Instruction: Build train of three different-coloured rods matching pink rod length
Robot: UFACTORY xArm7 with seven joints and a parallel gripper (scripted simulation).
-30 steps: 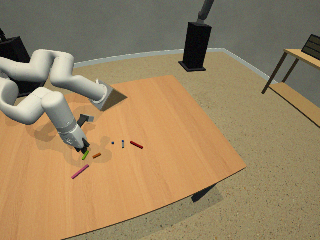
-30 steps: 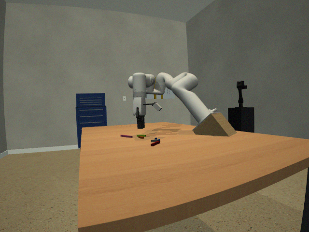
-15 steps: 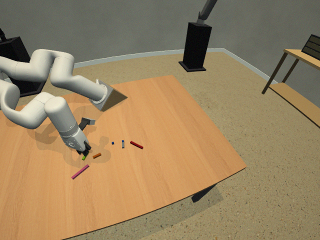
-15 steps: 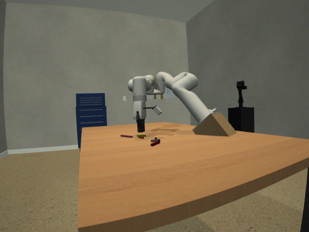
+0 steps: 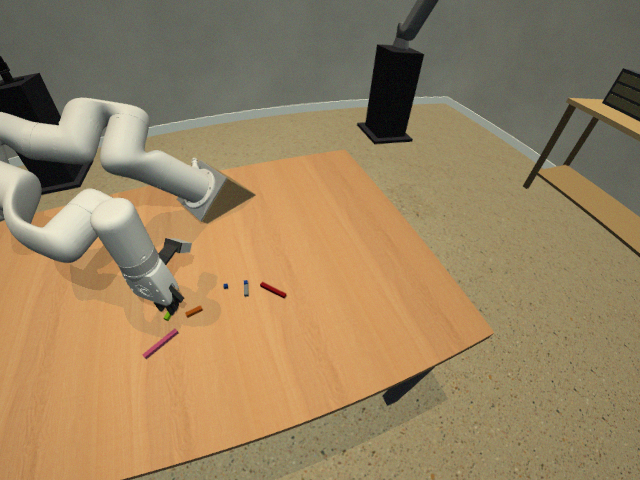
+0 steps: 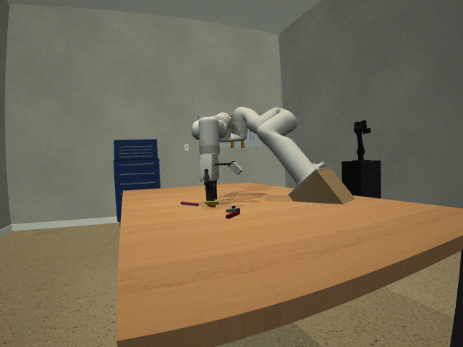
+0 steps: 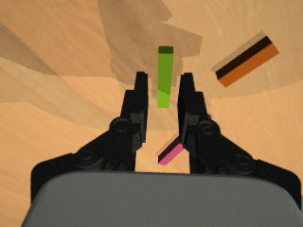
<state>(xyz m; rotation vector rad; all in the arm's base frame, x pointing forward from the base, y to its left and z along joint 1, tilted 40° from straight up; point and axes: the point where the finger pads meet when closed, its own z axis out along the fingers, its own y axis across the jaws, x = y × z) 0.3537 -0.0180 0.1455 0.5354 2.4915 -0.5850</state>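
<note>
Now: hand 30 mm above the lime rod. The rest, counted from my hand: orange rod 20 mm ahead, 60 mm to the left, 30 mm below; then grey rod 10 mm behind, 190 mm to the left, 30 mm below; then pink rod 80 mm ahead, 20 mm to the right, 30 mm below.
</note>
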